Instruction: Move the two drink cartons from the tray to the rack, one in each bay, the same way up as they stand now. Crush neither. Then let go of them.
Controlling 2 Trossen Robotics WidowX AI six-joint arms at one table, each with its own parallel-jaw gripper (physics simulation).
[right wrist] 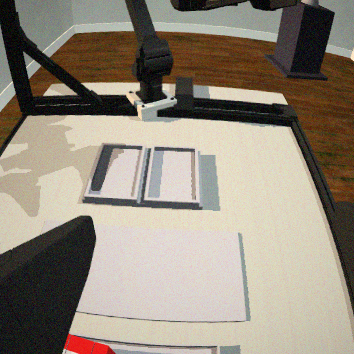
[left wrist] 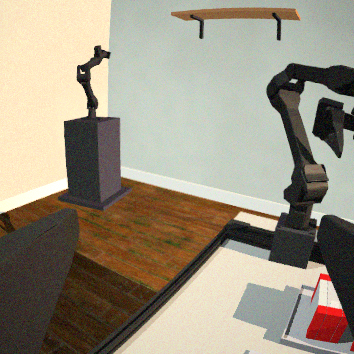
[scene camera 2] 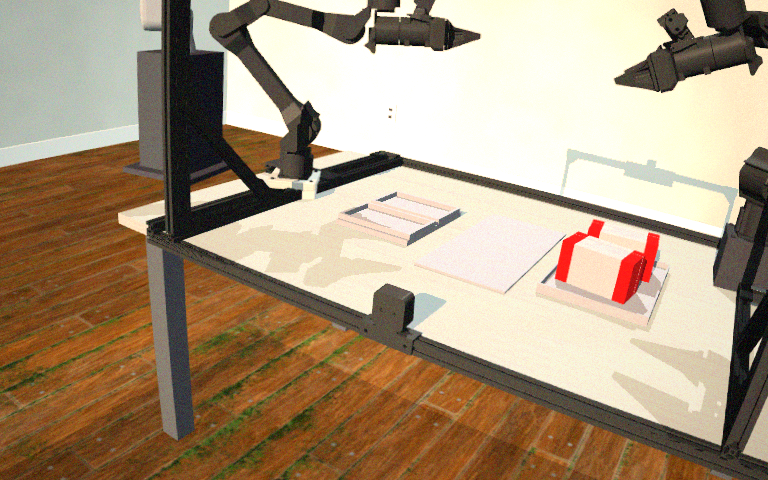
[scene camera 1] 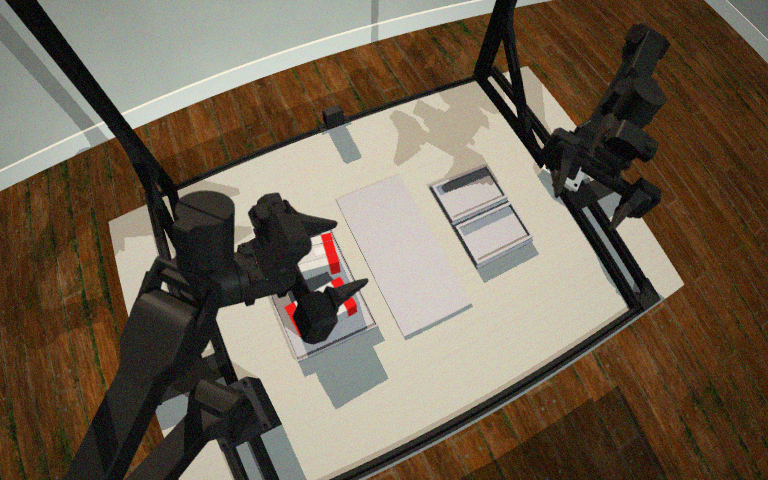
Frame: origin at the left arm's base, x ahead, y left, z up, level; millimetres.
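Where they show: left gripper, fingertip midpoint: point(left wrist: 203, 225) point(scene camera 2: 477, 35) point(scene camera 1: 584, 213); right gripper, fingertip midpoint: point(right wrist: 218, 222) point(scene camera 2: 619, 77) point(scene camera 1: 351, 251); left arm's base, link origin: point(right wrist: 150, 95) point(scene camera 2: 294, 175); right arm's base, link origin: point(left wrist: 297, 222) point(scene camera 2: 754, 236) point(scene camera 1: 234, 413).
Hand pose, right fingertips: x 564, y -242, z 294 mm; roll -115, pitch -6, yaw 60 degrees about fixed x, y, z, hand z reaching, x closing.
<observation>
Each offset is from my right fingertips to the top centre of the thing. "pt": to the spot under its first point.
Two white cartons with red ends stand in the tray {dy -96, dx +16, dz -314 mm} point(scene camera 1: 339, 338) point(scene camera 2: 589, 306). One carton {dy -130, dx -18, dz -256 mm} point(scene camera 1: 333, 257) point(scene camera 2: 594, 264) is nearer the camera post; the other carton {dy -47, dx +48, dz -256 mm} point(scene camera 1: 351, 307) point(scene camera 2: 623, 233) point(left wrist: 327, 322) is partly hidden by the right gripper in scene camera 1. A carton's red end {pt dy -87, dx -52, dz -256 mm} point(right wrist: 90, 345) shows in the right wrist view. The two-bay rack {dy +118, dx -334, dz -310 mm} point(scene camera 1: 481, 213) point(scene camera 2: 373, 228) point(right wrist: 170, 204) is empty. My right gripper point(scene camera 1: 351, 252) point(scene camera 2: 617, 82) point(right wrist: 218, 222) is open and empty, high above the tray side. My left gripper point(scene camera 1: 585, 211) point(scene camera 2: 478, 36) point(left wrist: 203, 225) is open and empty, high up.
A flat pale plate point(scene camera 1: 402, 254) point(scene camera 2: 492, 254) point(right wrist: 165, 272) lies between the tray and the rack. A small black camera post {pt dy -298, dx -341, dz -283 mm} point(scene camera 1: 333, 116) point(scene camera 2: 391, 308) stands at the table's edge. Black frame bars rise at both ends of the table.
</observation>
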